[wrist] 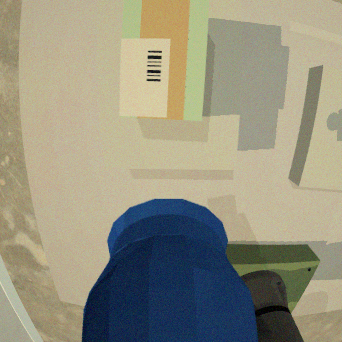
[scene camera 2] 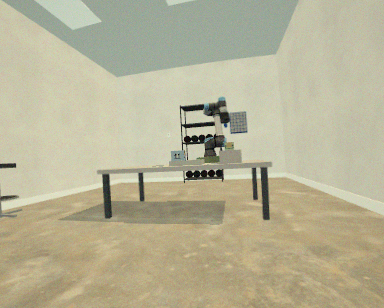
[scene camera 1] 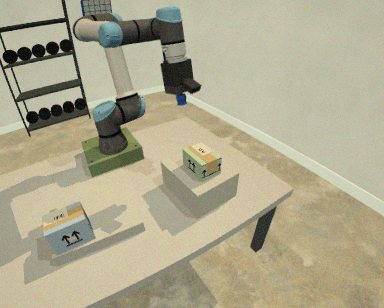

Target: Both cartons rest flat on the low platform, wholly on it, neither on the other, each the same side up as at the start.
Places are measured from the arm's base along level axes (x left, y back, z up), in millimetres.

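Pixels of known places: end effector, tool point: (wrist: 167,250) (scene camera 2: 225,127) (scene camera 1: 182,103); arm's base, origin of the base link: (wrist: 253,291) (scene camera 2: 210,156) (scene camera 1: 113,146).
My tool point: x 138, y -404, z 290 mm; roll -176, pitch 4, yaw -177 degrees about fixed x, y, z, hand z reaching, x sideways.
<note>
Ahead of a thing's pixels: the offset from my tool point to its middle.
A green carton {dy -91, dx +3, dz -204 mm} (scene camera 1: 201,162) (scene camera 2: 230,145) (wrist: 177,75) with orange tape sits upright on the tall block {dy -74, dx +5, dz -302 mm} (scene camera 1: 220,192) (scene camera 2: 230,156) (wrist: 185,155); its side arrows point up. A larger blue-grey carton {dy +9, dx -499, dz -263 mm} (scene camera 1: 70,235) (scene camera 2: 177,155) stands upright, arrows up, on the left part of the low platform {dy +58, dx -412, dz -338 mm} (scene camera 1: 115,237) (scene camera 2: 188,163) (wrist: 320,155). Whether its far-left edge overhangs is hard to tell. My gripper, a blue suction cup (scene camera 1: 181,100) (scene camera 2: 225,125) (wrist: 167,216), is open and bare. It hangs well above the table, behind the green carton in the first scene view, touching nothing.
The green arm base (scene camera 1: 112,155) (wrist: 280,255) stands on the table (scene camera 1: 170,250) (scene camera 2: 150,170) behind the low platform and the tall block. The tall block rises between the green carton and the table. A black shelf rack (scene camera 1: 78,60) stands behind the arm.
</note>
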